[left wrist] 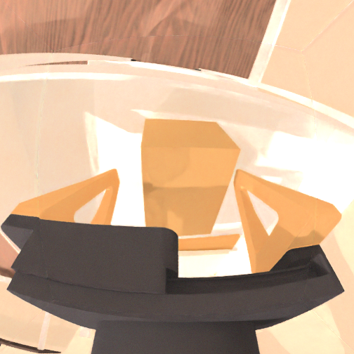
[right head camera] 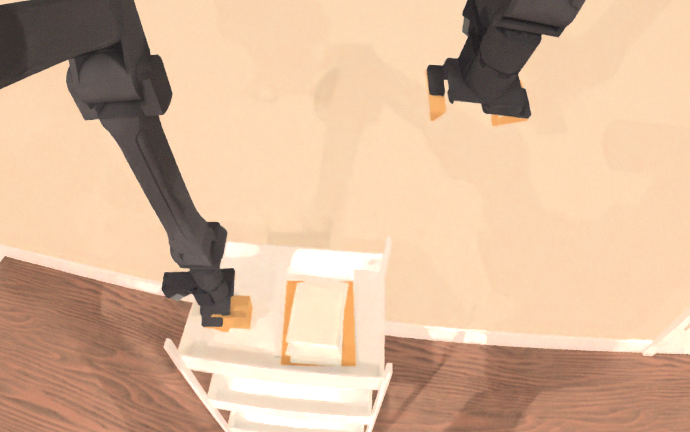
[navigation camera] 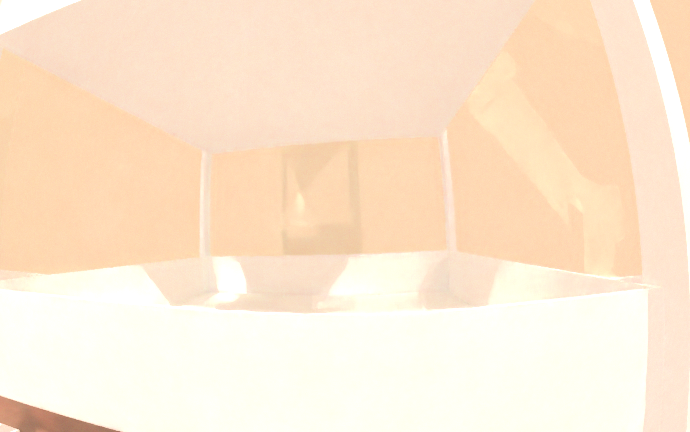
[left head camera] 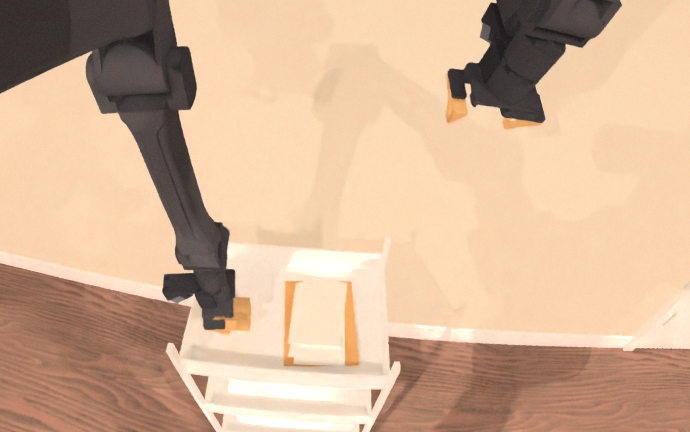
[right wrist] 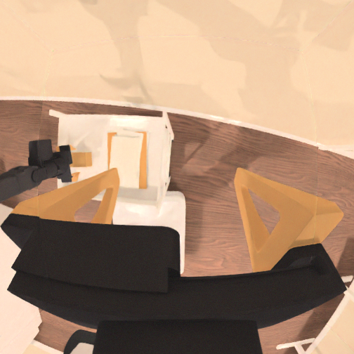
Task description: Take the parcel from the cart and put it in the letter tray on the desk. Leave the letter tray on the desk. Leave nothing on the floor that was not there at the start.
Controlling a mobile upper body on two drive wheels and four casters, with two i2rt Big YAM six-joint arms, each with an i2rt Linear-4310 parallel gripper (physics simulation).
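Frame: origin at the left arm's base, x ahead, y left, z up, level; centimetres.
Seen in the pictures: left gripper, fingertip midpoint: (right head camera: 226, 312) (left head camera: 225, 314); right gripper, fingertip midpoint: (right head camera: 462, 119) (left head camera: 476, 122).
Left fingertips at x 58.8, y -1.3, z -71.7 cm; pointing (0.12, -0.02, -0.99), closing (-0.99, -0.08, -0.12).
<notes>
A point is followed by its place in that frame.
The parcel, an orange box (left head camera: 243, 313) {z -69.7, x 57.9, y -5.8 cm} (right head camera: 242, 311) {z -69.7, x 58.0, y -5.7 cm} (left wrist: 187, 200) (right wrist: 82, 159), stands on the top tray of the white cart (left head camera: 285, 375) {z -70.0, x 43.2, y -15.3 cm} (right head camera: 280, 372) {z -69.4, x 43.2, y -15.4 cm} (left wrist: 55, 135) (navigation camera: 320, 366) {z -123.2, x 42.8, y -20.7 cm}, near its left side in the head views. My left gripper (left head camera: 229, 319) {z -71.7, x 58.8, y -1.3 cm} (right head camera: 227, 317) {z -71.7, x 58.8, y -1.3 cm} (left wrist: 176, 175) (right wrist: 76, 160) is open at the parcel. In the left wrist view the box shows between the spread fingers, with a gap at each side. My right gripper (left head camera: 481, 122) {z -21.2, x 60.0, y -44.1 cm} (right head camera: 464, 121) {z -21.2, x 60.0, y -44.1 cm} (right wrist: 176, 174) is open and empty, well away from the cart. The letter tray and desk cannot be made out.
A pale stack (left head camera: 318, 315) {z -72.3, x 59.4, y -22.5 cm} (right head camera: 315, 315) {z -72.3, x 59.3, y -22.0 cm} (right wrist: 125, 160) lies on a flat orange sheet (left head camera: 351, 351) {z -73.7, x 50.7, y -29.5 cm} (right head camera: 349, 351) {z -73.7, x 50.7, y -29.7 cm} (right wrist: 143, 170) beside the parcel. The cart's raised corner posts and lower shelves stand near the beige wall (left head camera: 560, 254) {z -82.0, x 85.0, y -104.6 cm}. White bars (right wrist: 300, 345) show at the lower right of the right wrist view.
</notes>
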